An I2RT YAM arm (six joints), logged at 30 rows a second.
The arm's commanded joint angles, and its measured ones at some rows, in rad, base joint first. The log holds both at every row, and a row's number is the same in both.
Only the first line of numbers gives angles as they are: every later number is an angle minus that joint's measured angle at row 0.
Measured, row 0:
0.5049, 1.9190, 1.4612, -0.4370, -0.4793, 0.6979
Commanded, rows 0 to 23:
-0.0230, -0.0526, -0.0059, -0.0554, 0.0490, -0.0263
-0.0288, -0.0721, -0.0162, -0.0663, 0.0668, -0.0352
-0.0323, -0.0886, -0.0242, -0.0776, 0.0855, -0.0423
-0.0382, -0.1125, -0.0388, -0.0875, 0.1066, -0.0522
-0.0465, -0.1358, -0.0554, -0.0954, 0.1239, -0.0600
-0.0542, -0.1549, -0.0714, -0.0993, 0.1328, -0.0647
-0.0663, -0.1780, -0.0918, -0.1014, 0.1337, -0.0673
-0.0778, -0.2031, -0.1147, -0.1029, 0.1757, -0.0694
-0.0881, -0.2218, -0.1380, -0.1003, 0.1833, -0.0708
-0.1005, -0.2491, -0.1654, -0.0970, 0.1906, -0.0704
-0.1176, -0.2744, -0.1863, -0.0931, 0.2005, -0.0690
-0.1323, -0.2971, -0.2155, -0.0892, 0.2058, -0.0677
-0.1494, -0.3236, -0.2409, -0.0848, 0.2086, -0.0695
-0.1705, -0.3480, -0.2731, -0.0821, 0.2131, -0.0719
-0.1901, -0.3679, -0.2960, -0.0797, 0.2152, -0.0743
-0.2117, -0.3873, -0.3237, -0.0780, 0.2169, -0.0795
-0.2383, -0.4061, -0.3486, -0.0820, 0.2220, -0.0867
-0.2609, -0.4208, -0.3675, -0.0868, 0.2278, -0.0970
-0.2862, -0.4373, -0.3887, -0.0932, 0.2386, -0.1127
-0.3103, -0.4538, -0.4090, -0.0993, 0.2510, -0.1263
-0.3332, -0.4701, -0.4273, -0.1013, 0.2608, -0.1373
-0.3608, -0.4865, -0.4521, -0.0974, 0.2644, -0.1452
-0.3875, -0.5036, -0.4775, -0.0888, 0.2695, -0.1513
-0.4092, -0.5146, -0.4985, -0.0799, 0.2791, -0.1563
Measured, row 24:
-0.3678, -0.4795, -0.4562, -0.0679, 0.2350, -0.1137
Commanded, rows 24 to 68:
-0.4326, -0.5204, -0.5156, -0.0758, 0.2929, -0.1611
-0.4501, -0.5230, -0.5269, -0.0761, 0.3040, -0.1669
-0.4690, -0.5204, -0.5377, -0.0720, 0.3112, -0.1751
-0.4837, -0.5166, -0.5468, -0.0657, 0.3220, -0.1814
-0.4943, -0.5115, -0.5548, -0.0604, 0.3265, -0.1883
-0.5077, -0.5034, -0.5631, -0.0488, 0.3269, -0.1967
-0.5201, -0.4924, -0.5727, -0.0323, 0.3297, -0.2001
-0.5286, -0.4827, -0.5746, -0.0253, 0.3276, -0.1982
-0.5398, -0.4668, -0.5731, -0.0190, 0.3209, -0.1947
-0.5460, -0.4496, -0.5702, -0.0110, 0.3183, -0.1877
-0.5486, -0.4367, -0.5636, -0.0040, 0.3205, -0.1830
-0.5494, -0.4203, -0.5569, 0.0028, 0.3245, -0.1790
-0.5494, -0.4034, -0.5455, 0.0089, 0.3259, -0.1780
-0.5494, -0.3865, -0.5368, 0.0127, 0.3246, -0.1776
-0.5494, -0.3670, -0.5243, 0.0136, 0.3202, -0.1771
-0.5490, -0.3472, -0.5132, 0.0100, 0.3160, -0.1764
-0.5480, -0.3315, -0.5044, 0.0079, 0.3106, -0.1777
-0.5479, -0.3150, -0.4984, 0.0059, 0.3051, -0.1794
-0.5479, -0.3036, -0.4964, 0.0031, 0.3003, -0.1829
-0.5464, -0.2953, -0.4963, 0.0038, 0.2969, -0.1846
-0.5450, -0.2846, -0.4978, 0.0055, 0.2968, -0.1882
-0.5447, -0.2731, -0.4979, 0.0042, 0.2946, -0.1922
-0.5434, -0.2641, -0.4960, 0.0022, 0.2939, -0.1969
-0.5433, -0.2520, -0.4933, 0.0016, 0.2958, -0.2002
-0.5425, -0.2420, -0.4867, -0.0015, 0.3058, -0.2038
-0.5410, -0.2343, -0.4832, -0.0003, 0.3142, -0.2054
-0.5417, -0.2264, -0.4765, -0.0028, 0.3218, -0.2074
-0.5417, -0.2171, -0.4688, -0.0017, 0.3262, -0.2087
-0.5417, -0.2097, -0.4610, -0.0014, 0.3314, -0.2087
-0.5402, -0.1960, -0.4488, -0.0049, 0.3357, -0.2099
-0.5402, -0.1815, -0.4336, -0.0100, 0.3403, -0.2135
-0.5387, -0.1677, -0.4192, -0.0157, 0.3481, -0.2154
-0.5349, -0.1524, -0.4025, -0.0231, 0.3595, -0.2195
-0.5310, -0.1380, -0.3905, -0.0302, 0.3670, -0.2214
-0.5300, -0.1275, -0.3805, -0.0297, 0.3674, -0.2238
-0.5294, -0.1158, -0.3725, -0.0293, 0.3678, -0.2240
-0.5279, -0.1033, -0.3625, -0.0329, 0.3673, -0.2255
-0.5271, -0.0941, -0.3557, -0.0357, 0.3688, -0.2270
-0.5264, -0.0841, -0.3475, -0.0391, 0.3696, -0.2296
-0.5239, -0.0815, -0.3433, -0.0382, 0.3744, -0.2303
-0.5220, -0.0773, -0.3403, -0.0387, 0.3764, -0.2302
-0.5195, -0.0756, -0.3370, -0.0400, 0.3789, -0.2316
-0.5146, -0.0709, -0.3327, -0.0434, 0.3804, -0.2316
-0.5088, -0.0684, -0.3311, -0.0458, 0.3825, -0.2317
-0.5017, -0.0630, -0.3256, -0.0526, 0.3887, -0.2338
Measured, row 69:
-0.5203, -0.0889, -0.3505, -0.0095, 0.3639, -0.2258
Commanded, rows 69 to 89:
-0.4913, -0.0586, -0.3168, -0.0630, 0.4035, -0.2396
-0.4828, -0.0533, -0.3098, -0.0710, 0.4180, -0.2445
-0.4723, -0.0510, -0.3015, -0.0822, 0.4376, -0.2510
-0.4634, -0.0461, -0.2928, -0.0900, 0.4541, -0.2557
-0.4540, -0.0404, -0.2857, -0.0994, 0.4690, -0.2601
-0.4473, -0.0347, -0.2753, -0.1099, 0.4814, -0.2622
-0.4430, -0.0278, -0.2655, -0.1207, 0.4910, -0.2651
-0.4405, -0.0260, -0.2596, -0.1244, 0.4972, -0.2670
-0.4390, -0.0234, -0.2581, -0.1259, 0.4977, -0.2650
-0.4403, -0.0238, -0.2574, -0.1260, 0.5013, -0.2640
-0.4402, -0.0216, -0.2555, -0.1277, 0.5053, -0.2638
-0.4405, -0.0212, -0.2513, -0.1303, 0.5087, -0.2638
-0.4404, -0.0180, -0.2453, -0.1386, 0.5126, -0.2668
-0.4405, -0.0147, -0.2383, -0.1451, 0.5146, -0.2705
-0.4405, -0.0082, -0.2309, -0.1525, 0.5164, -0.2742
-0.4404, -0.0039, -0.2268, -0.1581, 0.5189, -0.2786
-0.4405, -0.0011, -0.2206, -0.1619, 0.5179, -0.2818
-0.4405, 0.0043, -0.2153, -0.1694, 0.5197, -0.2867
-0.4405, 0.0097, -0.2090, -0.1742, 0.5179, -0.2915
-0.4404, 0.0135, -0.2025, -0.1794, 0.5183, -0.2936
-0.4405, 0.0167, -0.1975, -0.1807, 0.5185, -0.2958
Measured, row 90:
-0.4395, -0.0076, -0.2250, -0.1385, 0.4970, -0.2766
